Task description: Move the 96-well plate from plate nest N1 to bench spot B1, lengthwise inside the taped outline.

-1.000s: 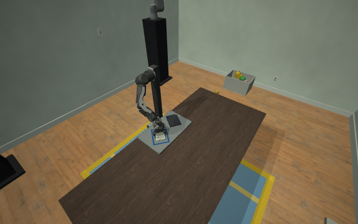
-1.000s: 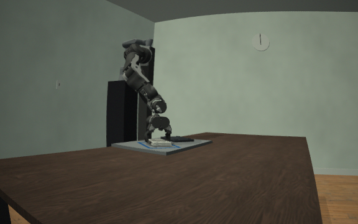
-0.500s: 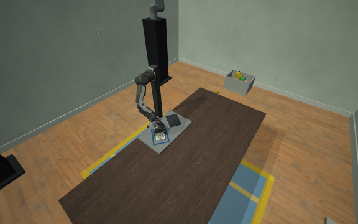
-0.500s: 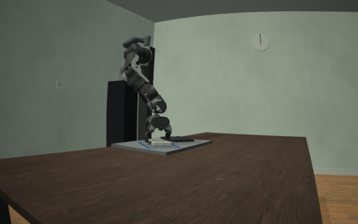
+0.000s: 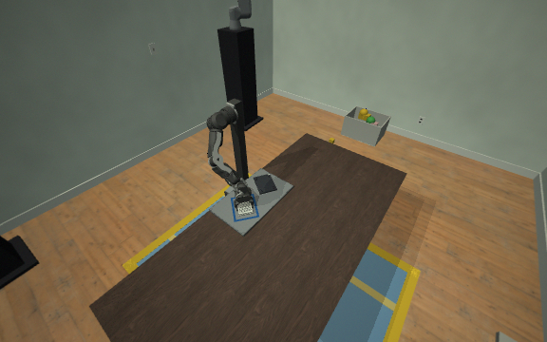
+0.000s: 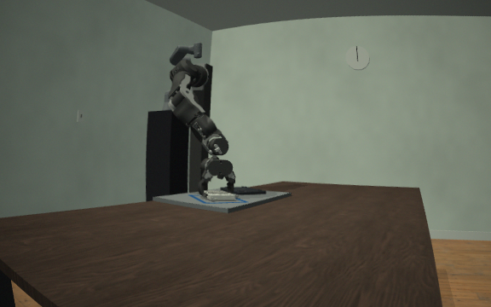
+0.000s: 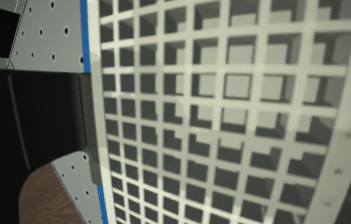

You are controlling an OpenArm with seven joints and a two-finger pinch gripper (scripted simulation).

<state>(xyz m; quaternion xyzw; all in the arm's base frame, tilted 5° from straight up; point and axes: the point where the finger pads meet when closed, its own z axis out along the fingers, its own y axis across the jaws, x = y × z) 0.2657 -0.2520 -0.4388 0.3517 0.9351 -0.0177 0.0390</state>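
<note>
The white 96-well plate is right at my hand. From my hand the other things lie so: black plate nest: 240 mm to the left, 10 mm below, 10 mm behind.
</note>
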